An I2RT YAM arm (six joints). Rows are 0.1 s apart.
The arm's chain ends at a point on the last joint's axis. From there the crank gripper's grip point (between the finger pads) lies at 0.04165 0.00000 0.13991 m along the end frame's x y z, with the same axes.
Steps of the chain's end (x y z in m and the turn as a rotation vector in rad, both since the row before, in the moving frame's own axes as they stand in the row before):
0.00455, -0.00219, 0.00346, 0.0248, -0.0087, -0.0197
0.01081, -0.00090, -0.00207, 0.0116, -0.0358, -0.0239
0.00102, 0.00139, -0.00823, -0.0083, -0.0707, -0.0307
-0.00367, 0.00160, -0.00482, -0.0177, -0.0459, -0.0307
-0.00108, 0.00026, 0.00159, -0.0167, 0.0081, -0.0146
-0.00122, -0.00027, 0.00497, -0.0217, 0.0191, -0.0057
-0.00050, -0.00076, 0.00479, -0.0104, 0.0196, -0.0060
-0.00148, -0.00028, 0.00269, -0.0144, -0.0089, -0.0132
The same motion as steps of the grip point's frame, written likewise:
0.00329, -0.00647, 0.00376, 0.0248, -0.0087, -0.0197
0.00574, -0.00347, -0.00068, 0.0116, -0.0358, -0.0239
-0.00897, 0.00144, -0.00564, -0.0083, -0.0707, -0.0307
-0.01011, 0.00291, -0.00307, -0.0177, -0.0459, -0.0307
0.00006, 0.00198, 0.00123, -0.0167, 0.0081, -0.0146
0.00145, 0.00251, 0.00412, -0.0217, 0.0191, -0.0057
0.00224, 0.00043, 0.00394, -0.0104, 0.0196, -0.0060
-0.00272, 0.00120, 0.00304, -0.0144, -0.0089, -0.0132

